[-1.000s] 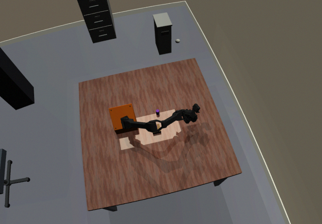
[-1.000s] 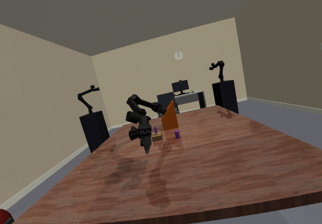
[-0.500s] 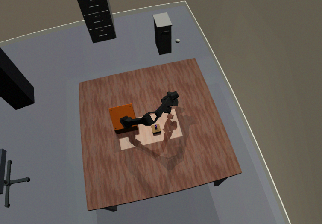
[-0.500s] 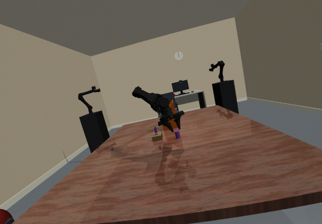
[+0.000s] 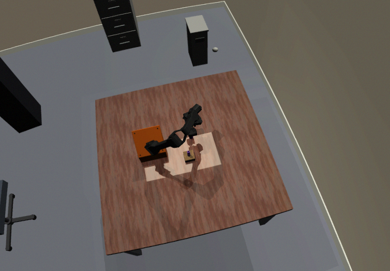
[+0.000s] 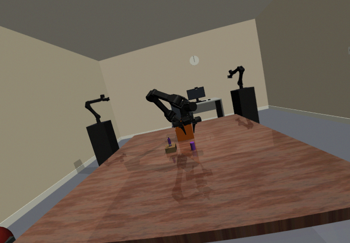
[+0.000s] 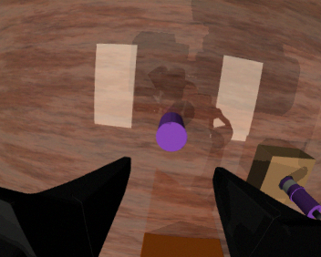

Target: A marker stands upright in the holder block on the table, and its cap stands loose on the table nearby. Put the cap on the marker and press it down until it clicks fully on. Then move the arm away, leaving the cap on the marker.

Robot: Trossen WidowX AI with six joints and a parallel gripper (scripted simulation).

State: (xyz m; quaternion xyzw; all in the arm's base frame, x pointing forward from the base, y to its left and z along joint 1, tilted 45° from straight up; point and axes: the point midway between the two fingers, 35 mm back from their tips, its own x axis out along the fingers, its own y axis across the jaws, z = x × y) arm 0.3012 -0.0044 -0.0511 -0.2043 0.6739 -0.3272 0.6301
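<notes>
Now: the purple cap 9 cm below my gripper tip. Round my gripper tip: holder block 15 cm to the right, 10 cm below, 7 cm behind.
</notes>
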